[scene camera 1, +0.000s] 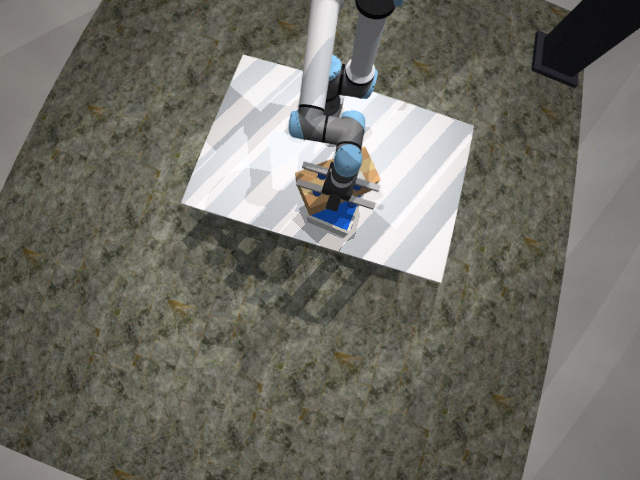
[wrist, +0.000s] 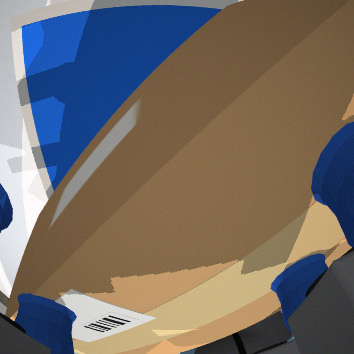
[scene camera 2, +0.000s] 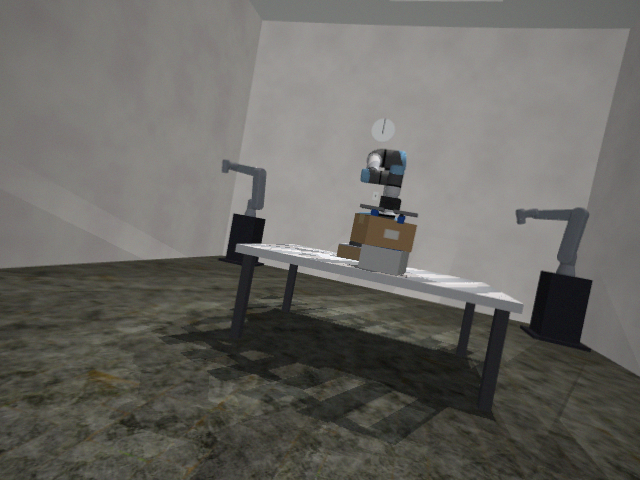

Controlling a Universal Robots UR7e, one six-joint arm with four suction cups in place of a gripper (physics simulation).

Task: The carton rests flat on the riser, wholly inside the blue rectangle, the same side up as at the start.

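Pixels of known places: hand, its tool point: [wrist: 158, 245] [scene camera 2: 386, 221]; arm's base, origin of its link: [scene camera 1: 325, 103] [scene camera 2: 360, 246].
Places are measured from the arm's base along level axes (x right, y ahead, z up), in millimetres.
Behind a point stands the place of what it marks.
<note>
The brown carton [scene camera 1: 310, 201] @(x -100, y 558, z 182 mm) [scene camera 2: 377, 235] @(x -155, y 539, z 87 mm) [wrist: 165, 190] @(x -177, y 516, z 182 mm) is level, with its barcode label facing up. It stands skewed on or just above the grey riser [scene camera 1: 328, 226] @(x -197, y 597, z 17 mm) [scene camera 2: 382, 259] @(x -207, y 598, z -25 mm); any gap is too small to tell. It covers part of the blue rectangle [scene camera 1: 336, 218] @(x -220, y 555, z 32 mm) [wrist: 100, 65] @(x -213, y 535, z 32 mm) and reaches past it at the back, while blue shows at the front. My suction gripper [scene camera 1: 336, 189] @(x -183, y 479, z 170 mm) [scene camera 2: 387, 214] @(x -183, y 479, z 170 mm) [wrist: 172, 250] @(x -183, y 479, z 170 mm) is over the carton with cups at its top, shut on it. One cup, at the wrist view's left edge, is beyond the carton's outline.
A smaller brown box [scene camera 2: 347, 251] @(x 57, y 123, z -45 mm) is on the white table [scene camera 1: 227, 180] @(x 357, y 505, z -89 mm) [scene camera 2: 454, 288] @(x -552, y 633, z -89 mm), behind and left of the riser in scene camera 2. Two grey arms [scene camera 2: 260, 188] [scene camera 2: 571, 237] stand on black pedestals [scene camera 2: 245, 237] [scene camera 2: 560, 307] beyond the table.
</note>
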